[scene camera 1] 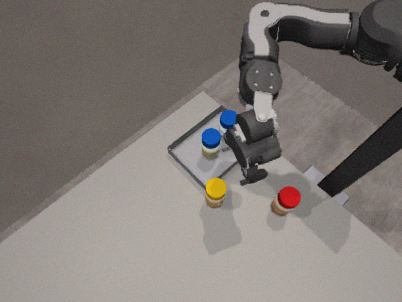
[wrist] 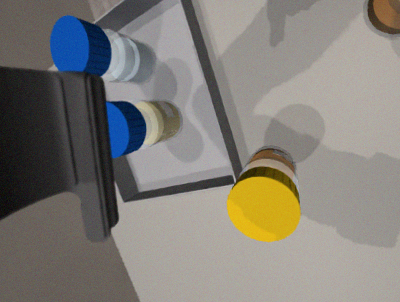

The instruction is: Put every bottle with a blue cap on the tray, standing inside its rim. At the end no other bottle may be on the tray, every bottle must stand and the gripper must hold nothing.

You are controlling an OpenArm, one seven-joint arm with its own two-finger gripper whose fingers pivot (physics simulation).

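Two blue-capped bottles stand inside the tray: one with clear-looking contents towards the back, and one with pale yellow contents, partly behind a finger in the wrist view. A yellow-capped bottle stands on the table just outside the tray's near corner. A red-capped bottle stands on the table to the right. My gripper is open with nothing between its fingers, above the table beside the tray's right side. One finger shows in the wrist view.
The table extends to the left and front. Part of an amber bottle shows at the top right of the wrist view. The arm hangs over the tray's right corner and hides it. A dark post rises beyond the table's right edge.
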